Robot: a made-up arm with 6 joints. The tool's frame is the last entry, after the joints. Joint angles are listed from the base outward.
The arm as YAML. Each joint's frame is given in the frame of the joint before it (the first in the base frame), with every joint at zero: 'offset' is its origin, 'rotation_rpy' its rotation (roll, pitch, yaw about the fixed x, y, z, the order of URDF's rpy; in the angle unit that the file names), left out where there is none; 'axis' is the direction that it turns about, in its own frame. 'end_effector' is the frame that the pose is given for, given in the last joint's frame.
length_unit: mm
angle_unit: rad
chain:
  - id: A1
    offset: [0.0, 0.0, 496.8]
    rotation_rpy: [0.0, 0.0, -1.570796]
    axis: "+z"
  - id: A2
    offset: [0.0, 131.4, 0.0]
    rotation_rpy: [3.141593, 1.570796, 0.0]
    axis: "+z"
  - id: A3
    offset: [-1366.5, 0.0, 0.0]
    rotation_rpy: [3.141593, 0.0, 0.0]
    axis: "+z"
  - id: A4
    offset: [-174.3, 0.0, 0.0]
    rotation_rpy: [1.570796, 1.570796, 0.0]
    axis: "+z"
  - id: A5
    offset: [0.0, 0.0, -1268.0]
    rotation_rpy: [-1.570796, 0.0, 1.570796]
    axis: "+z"
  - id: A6
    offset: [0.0, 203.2, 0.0]
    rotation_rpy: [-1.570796, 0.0, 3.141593]
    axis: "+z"
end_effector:
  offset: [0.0, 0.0, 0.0]
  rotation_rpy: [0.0, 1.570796, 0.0]
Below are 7 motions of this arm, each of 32 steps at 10 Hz.
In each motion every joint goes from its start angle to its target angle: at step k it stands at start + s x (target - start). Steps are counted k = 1, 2, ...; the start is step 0. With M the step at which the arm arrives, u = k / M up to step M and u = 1 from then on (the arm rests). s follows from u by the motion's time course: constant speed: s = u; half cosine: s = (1 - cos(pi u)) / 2; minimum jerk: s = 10 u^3 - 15 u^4 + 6 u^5.
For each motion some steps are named. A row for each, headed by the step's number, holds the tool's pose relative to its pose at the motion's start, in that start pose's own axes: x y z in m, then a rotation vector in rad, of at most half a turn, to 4 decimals.
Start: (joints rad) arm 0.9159 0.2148 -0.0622 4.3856 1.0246 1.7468
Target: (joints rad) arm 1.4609 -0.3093 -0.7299 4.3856 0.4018 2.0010
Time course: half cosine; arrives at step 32
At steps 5, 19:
5: -0.0610 0.0065 -0.0304 -0.0349 -0.0095 0.0626
19: -0.5800 -0.0732 -0.4077 -0.3792 -0.1268 0.6795

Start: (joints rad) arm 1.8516 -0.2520 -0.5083 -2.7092 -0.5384 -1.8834
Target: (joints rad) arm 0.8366 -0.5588 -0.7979 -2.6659 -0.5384 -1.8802
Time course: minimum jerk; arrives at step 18
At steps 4, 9, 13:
4: -0.0514 0.0045 -0.0855 -0.0214 0.0734 0.0082
9: -0.4168 0.0091 -0.4382 -0.1406 0.4794 0.0589
13: -0.7798 -0.0012 -0.5684 -0.2427 0.8286 0.1098

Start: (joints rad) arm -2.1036 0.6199 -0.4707 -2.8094 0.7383 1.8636
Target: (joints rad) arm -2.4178 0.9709 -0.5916 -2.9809 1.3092 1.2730
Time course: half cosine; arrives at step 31
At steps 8, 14, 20, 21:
8: 0.1109 -0.0564 0.0290 0.1397 0.0910 -0.1474
14: 0.2858 -0.1650 0.0579 0.3667 0.2306 -0.4170
20: 0.4518 -0.2927 0.0615 0.5847 0.3579 -0.7369
21: 0.4742 -0.3120 0.0598 0.6136 0.3745 -0.7869

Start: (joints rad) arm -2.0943 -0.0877 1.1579 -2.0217 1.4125 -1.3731
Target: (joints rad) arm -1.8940 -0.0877 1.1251 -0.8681 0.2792 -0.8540
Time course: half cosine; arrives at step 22
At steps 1, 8, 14, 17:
1: -0.0001 -0.0011 -0.0009 -0.0037 0.0059 -0.0049
8: -0.0273 -0.0658 -0.0448 -0.2533 0.3479 -0.2611
14: -0.1159 -0.1552 -0.0570 -0.7306 0.8588 -0.5510
17: -0.1578 -0.1850 -0.0388 -0.9582 1.0658 -0.6417

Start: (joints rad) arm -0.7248 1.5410 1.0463 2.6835 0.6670 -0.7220
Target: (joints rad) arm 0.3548 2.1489 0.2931 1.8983 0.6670 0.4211
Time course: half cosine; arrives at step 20
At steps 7, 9, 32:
7: 0.5634 0.3273 0.8520 -0.2860 -0.3747 0.2229
9: 0.7266 0.6381 1.2739 -0.4305 -0.5527 0.3489
32: 0.5620 2.1891 1.9941 -0.9169 -1.0077 0.8994

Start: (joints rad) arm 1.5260 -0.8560 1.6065 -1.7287 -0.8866 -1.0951
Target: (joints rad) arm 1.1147 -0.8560 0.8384 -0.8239 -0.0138 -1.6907
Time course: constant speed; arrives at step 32
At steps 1, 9, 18, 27, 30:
1: 0.0178 -0.0249 0.0357 0.0145 -0.0488 -0.0012
9: 0.1080 -0.2389 0.3141 0.0743 -0.4247 0.0048
18: 0.1049 -0.4902 0.5932 0.0225 -0.7921 0.0346
27: 0.0132 -0.7275 0.8182 -0.1400 -1.0637 0.0652
30: -0.0323 -0.8009 0.8797 -0.2124 -1.1274 0.0699

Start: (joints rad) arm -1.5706 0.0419 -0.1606 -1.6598 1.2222 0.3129
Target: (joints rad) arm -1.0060 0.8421 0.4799 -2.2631 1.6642 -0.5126
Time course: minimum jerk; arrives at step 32
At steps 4, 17, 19, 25, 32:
4: -0.0065 0.0033 -0.0216 0.0127 0.0040 -0.0077
17: -0.4091 -0.0562 -0.7518 0.3558 0.0527 -0.2841
19: -0.5334 -0.1142 -0.8901 0.4066 0.0409 -0.3388
25: -0.8488 -0.3050 -1.1602 0.4972 -0.0110 -0.4451
32: -0.9459 -0.3750 -1.2249 0.5176 -0.0318 -0.4699

